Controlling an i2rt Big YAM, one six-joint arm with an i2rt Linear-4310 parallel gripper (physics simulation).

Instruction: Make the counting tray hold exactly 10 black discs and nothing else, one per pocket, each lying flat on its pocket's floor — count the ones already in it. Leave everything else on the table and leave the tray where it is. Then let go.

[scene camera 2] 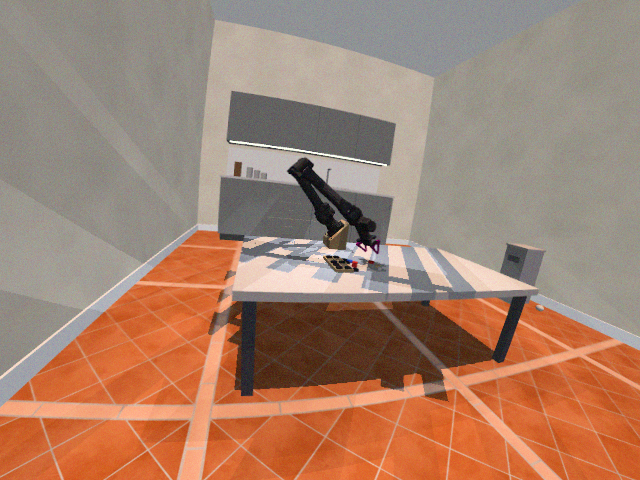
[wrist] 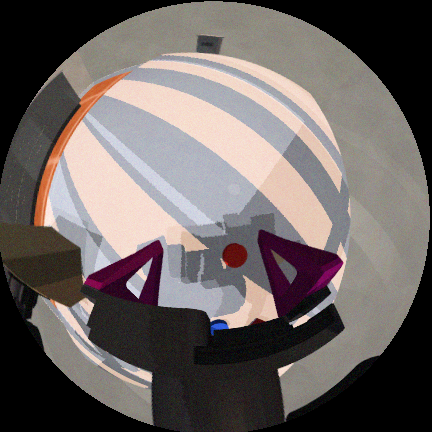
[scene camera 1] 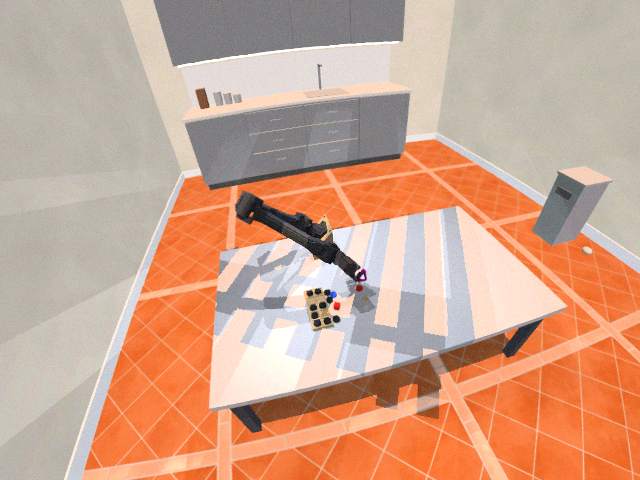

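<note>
The tan counting tray (scene camera 1: 314,299) (scene camera 2: 331,266) lies on the table with several black discs in its pockets; some pockets look empty. Three black discs (scene camera 1: 327,292) (scene camera 1: 329,299) (scene camera 1: 336,318) lie beside its right side in scene camera 1. How flat the discs lie is too small to tell. My gripper (scene camera 1: 360,279) (scene camera 2: 368,248) (wrist: 208,240), with magenta fingers, is open and empty above the table, right of the tray. A dark red disc (scene camera 1: 359,288) (scene camera 2: 371,261) (wrist: 234,255) lies below it. The tray and black discs do not show in the wrist view.
A blue disc (scene camera 1: 333,295) (wrist: 219,327) and a red cube (scene camera 1: 337,305) (scene camera 2: 354,264) (wrist: 258,321) lie close to the tray's right side. A tan disc (scene camera 1: 365,298) lies in the arm's shadow, past the dark red disc. The arm's base stands at the table's back edge.
</note>
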